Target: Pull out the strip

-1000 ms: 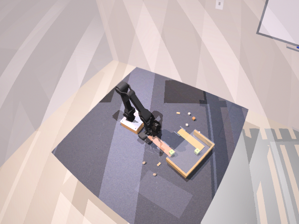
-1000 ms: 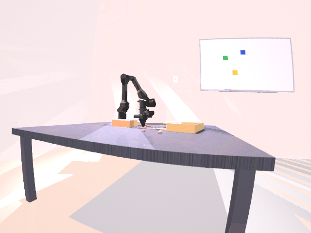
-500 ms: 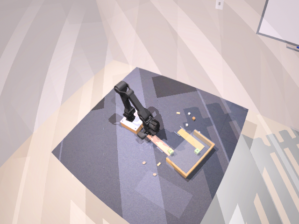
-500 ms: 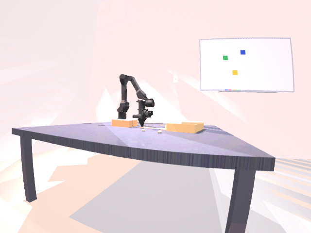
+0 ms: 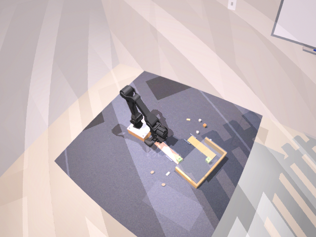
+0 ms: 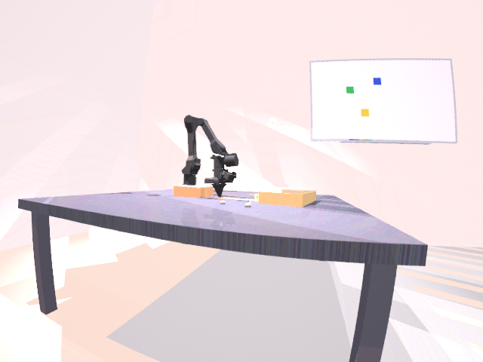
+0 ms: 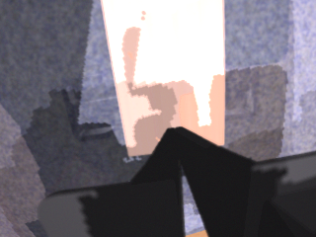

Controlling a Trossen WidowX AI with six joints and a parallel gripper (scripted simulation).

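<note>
Right now my gripper tip is 10 cm short of the salmon strip and 4 cm to the left of it.
</note>
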